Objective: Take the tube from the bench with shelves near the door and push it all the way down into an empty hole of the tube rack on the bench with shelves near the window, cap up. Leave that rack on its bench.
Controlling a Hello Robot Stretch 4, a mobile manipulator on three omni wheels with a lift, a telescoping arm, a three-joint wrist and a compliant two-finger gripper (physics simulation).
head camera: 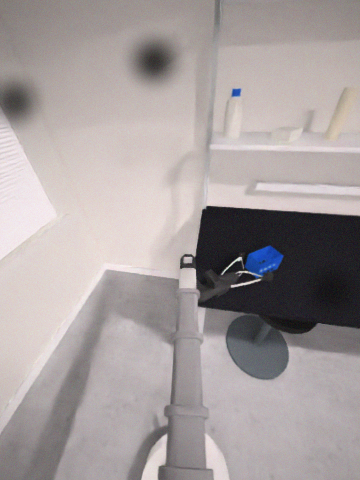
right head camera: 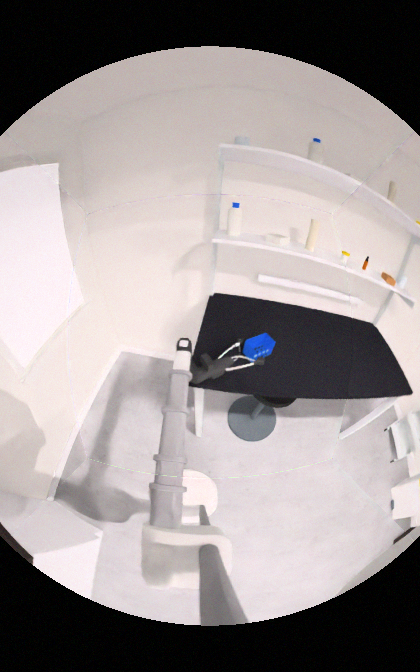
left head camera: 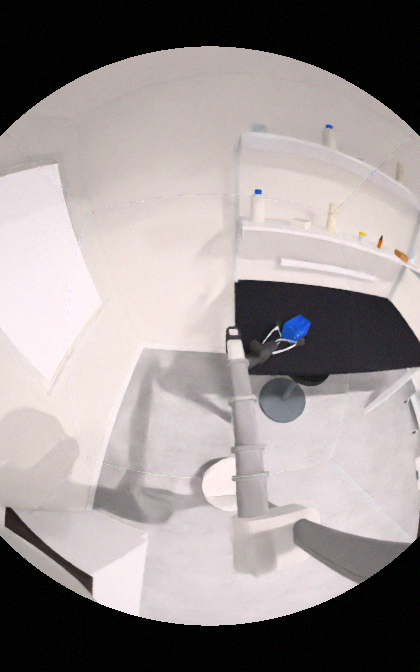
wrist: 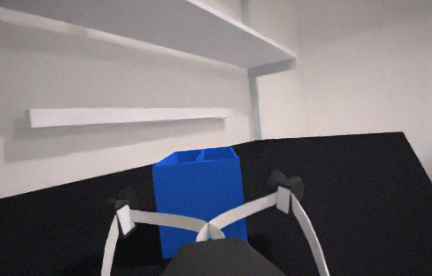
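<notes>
A blue block-shaped rack stands on the black top of a bench with shelves. In the wrist view it has open compartments on top, and small holes show on a side in the head views. My gripper is open at the rack's near side, one fingertip towards each side of it and nothing gripped. Whether a fingertip touches it I cannot tell. No tube can be made out; the rack's inside is largely hidden.
Shelves above the bench hold bottles and small boxes. A white rail runs along the wall below. A round stool base stands under the bench's front edge. A wall is at the left.
</notes>
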